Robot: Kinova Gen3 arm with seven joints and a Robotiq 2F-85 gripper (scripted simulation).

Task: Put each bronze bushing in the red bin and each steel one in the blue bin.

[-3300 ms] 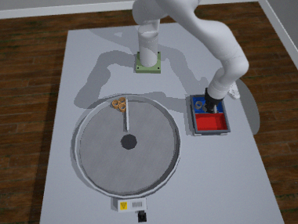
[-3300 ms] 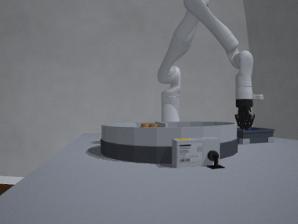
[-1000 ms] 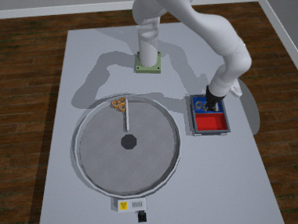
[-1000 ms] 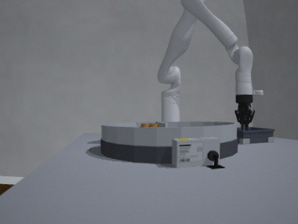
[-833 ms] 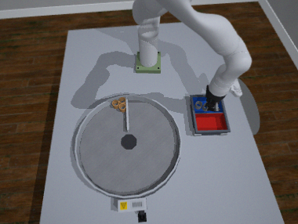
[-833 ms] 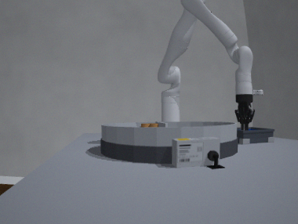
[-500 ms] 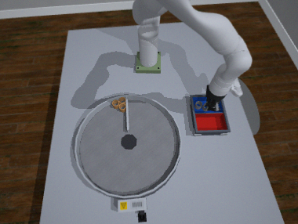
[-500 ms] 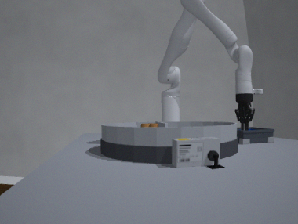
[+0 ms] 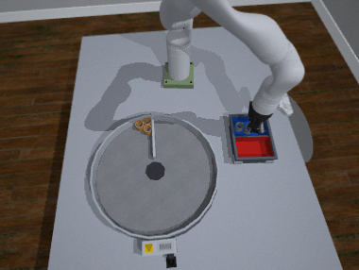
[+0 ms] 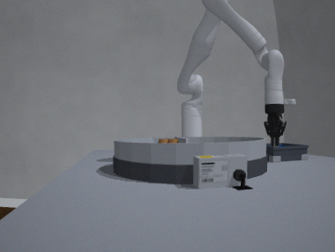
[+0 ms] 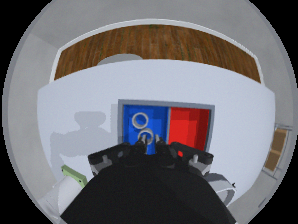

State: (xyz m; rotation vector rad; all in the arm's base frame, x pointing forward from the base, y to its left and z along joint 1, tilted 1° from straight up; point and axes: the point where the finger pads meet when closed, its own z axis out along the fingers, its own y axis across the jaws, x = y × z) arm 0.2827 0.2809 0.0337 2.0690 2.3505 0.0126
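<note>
My hand is 3 cm short of the bin and 3 cm above it. From my hand the other things lie so: round grey turntable 18 cm ahead, 34 cm to the right, 1 cm below.
</note>
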